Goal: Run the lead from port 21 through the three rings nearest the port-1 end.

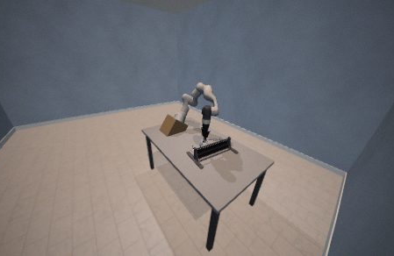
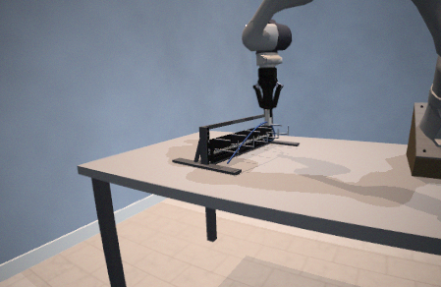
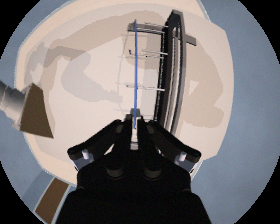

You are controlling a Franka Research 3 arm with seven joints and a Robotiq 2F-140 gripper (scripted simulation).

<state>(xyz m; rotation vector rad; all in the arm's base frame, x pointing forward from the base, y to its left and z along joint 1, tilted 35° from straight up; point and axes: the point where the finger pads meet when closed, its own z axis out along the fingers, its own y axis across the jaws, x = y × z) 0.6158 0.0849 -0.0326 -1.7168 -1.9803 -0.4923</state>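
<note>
My hand is 8 cm short of the black rack, 7 cm to the right of it and 8 cm above it.
</note>
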